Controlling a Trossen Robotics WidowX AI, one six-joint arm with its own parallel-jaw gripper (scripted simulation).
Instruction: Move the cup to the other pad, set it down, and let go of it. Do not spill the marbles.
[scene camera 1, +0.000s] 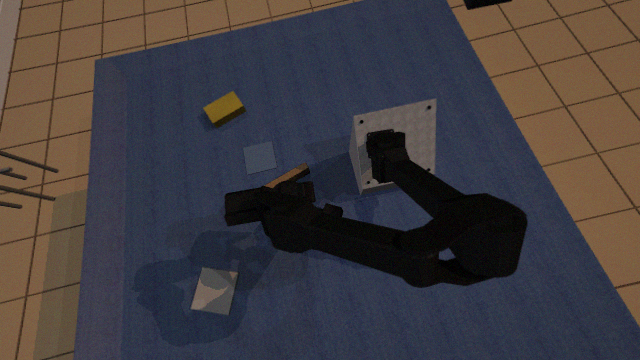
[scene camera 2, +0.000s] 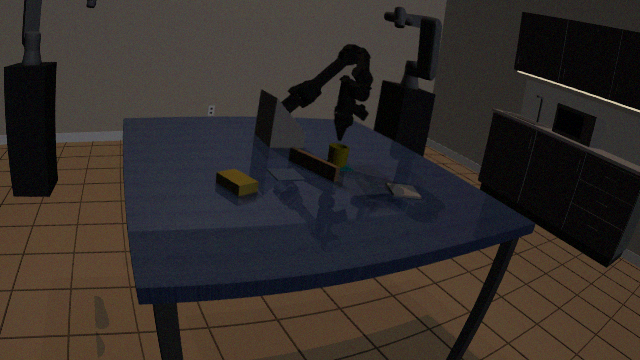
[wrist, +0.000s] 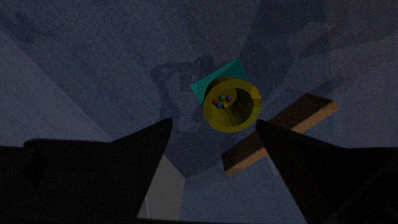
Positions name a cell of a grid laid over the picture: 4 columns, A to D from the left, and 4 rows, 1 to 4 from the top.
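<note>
The gripper (scene camera 2: C2) is open and holds nothing, and you can see the gripper in the wrist view too (wrist: C3). There's a yellow block (scene camera 1: B2), but the wrist view does not show the yellow block, hidden by the gripper. There's also a light grey square (scene camera 1: B4), and in the wrist view the light grey square is out of frame. You can see a pale blue pad (scene camera 1: B2) and a teal patch (wrist: C2) as well. And there's a long wooden bar (scene camera 2: B2), with the long wooden bar visible in the wrist view too (wrist: D2).
</note>
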